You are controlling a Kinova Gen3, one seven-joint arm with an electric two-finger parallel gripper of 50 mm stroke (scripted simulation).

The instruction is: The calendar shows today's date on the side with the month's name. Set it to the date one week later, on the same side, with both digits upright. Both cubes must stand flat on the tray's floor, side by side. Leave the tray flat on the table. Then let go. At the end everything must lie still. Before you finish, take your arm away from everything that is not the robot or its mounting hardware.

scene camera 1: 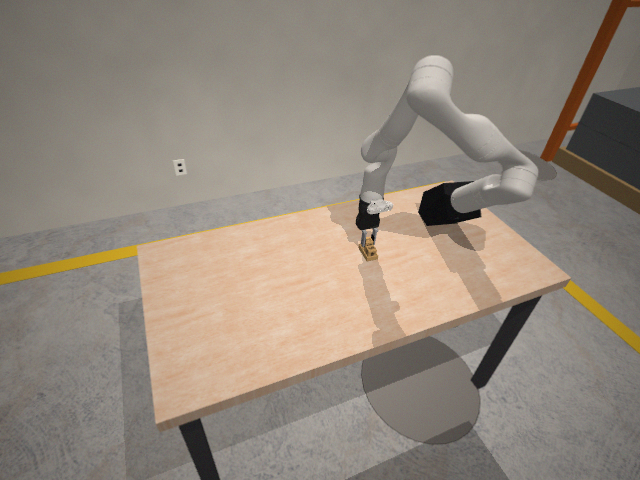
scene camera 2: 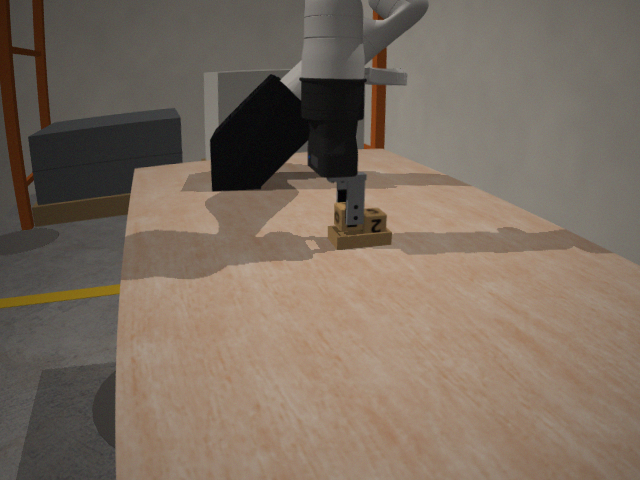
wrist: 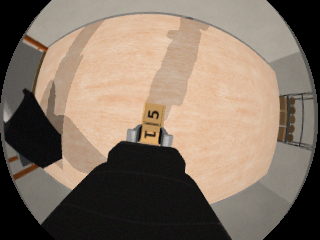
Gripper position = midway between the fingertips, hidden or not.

Note:
In view: the gripper [scene camera 2: 349,219] and a wooden tray [scene camera 2: 351,239].
The gripper shows as well in the wrist view [wrist: 150,131].

